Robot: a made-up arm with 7 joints. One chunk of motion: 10 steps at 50 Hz.
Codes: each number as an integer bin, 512 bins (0 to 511) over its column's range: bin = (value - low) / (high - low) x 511, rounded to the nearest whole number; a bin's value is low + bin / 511 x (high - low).
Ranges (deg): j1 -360..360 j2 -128.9..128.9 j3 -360..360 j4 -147.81..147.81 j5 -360..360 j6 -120.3..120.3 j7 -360..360
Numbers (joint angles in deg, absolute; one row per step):
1: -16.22 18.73 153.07 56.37 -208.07 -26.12 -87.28
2: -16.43 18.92 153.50 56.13 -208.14 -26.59 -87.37
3: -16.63 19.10 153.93 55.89 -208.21 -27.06 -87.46
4: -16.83 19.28 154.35 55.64 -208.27 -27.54 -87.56
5: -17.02 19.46 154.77 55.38 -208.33 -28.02 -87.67
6: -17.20 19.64 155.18 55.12 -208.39 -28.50 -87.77
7: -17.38 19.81 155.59 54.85 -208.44 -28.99 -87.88
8: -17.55 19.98 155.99 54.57 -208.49 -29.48 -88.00
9: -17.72 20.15 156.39 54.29 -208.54 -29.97 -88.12
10: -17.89 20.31 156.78 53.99 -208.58 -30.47 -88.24
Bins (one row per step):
1: 244 293 364 353 108 200 194
2: 244 293 364 353 108 199 193
3: 244 293 365 352 108 198 193
4: 244 294 365 352 108 197 193
5: 243 294 365 351 108 196 193
6: 243 294 366 351 108 195 193
7: 243 295 366 350 108 194 193
8: 243 295 366 350 108 193 193
9: 243 295 366 349 107 192 193
10: 243 296 367 349 107 191 193

